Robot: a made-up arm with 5 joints. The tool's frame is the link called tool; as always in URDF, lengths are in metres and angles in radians.
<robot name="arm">
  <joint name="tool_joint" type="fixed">
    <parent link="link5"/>
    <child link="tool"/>
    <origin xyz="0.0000 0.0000 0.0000" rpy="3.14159 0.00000 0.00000"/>
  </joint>
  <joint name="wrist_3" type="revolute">
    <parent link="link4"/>
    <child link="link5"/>
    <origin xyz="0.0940 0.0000 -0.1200" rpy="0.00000 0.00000 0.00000"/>
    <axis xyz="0 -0.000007 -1"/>
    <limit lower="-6.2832" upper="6.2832" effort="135" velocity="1.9"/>
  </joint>
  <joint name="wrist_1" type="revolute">
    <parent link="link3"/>
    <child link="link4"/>
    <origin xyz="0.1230 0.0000 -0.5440" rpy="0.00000 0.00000 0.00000"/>
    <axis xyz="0 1 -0.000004"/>
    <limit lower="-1.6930" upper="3.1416" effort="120" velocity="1.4"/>
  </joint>
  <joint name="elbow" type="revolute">
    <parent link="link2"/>
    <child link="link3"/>
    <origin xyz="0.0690 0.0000 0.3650" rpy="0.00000 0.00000 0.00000"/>
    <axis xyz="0 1 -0.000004"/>
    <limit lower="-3.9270" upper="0.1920" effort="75" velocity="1.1"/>
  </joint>
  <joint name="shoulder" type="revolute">
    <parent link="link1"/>
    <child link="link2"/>
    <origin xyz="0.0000 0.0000 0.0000" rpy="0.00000 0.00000 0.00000"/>
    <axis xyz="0 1 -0.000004"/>
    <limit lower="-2.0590" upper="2.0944" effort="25" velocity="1.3"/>
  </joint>
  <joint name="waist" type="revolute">
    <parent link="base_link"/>
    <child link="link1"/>
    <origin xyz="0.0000 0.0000 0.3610" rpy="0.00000 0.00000 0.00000"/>
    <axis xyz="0 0 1"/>
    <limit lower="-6.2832" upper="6.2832" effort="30" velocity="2.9"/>
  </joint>
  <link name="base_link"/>
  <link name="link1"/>
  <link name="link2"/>
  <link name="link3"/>
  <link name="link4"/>
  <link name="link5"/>
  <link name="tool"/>
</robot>
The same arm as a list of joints. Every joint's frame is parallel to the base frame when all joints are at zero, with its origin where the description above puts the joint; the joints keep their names.
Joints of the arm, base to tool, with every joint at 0 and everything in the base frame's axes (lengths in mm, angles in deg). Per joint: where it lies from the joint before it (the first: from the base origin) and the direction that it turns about. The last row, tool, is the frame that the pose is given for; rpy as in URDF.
waist: axis +z origin 0.0 0.0 361.0
shoulder: axis +y origin 0.0 0.0 0.0
elbow: axis +y origin 69.0 0.0 365.0
wrist_1: axis +y origin 123.0 0.0 -544.0
wrist_3: axis -z origin 94.0 0.0 -120.0
tool: origin 0.0 0.0 0.0 rpy 180.00 0.00 0.00
Joint limits (deg, base to tool): -360.00..360.00 -117.97..120.00 -225.00..11.00 -97.00..180.00 -360.00..360.00

